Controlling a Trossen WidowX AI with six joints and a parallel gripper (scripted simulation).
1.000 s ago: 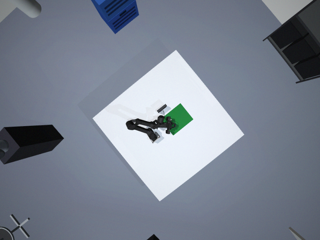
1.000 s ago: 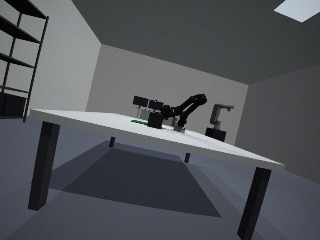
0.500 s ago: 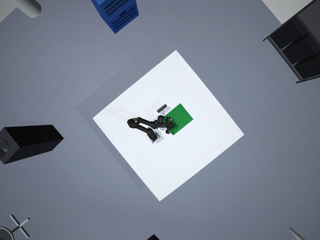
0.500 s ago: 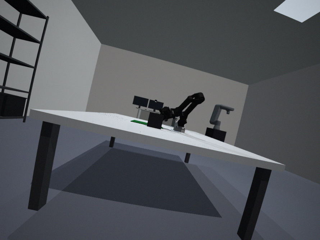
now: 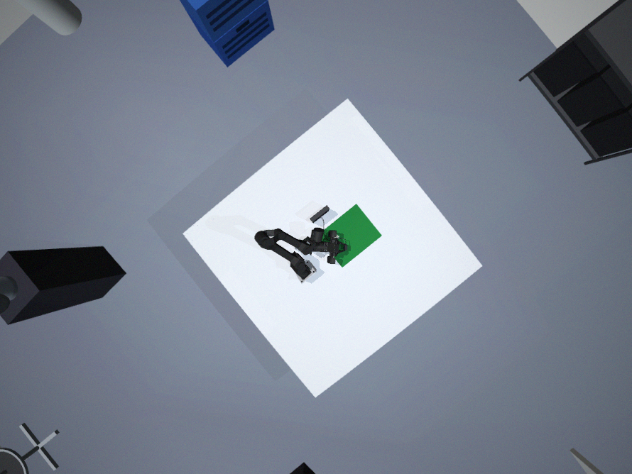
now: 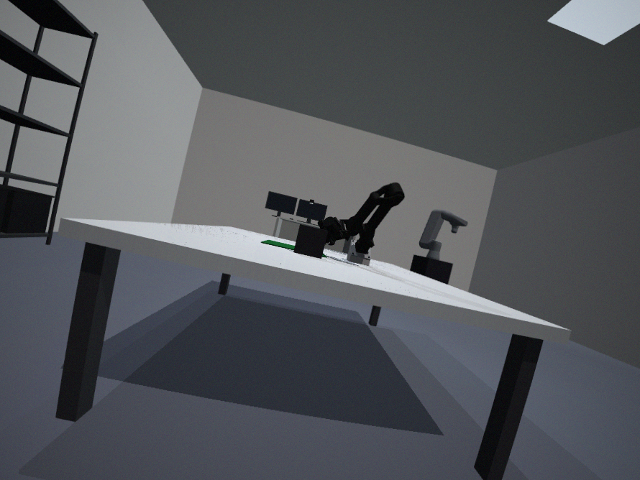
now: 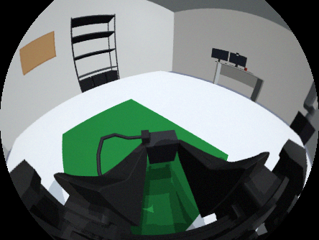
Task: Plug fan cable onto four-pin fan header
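My gripper tip is now 8 cm to the right of the white four-pin header and 5 cm above it. Round my gripper tip: fan 2 cm ahead, 23 cm to the left, 1 cm above; then black plug 1 cm below; then green board 7 cm ahead, 3 cm to the left, 7 cm below.
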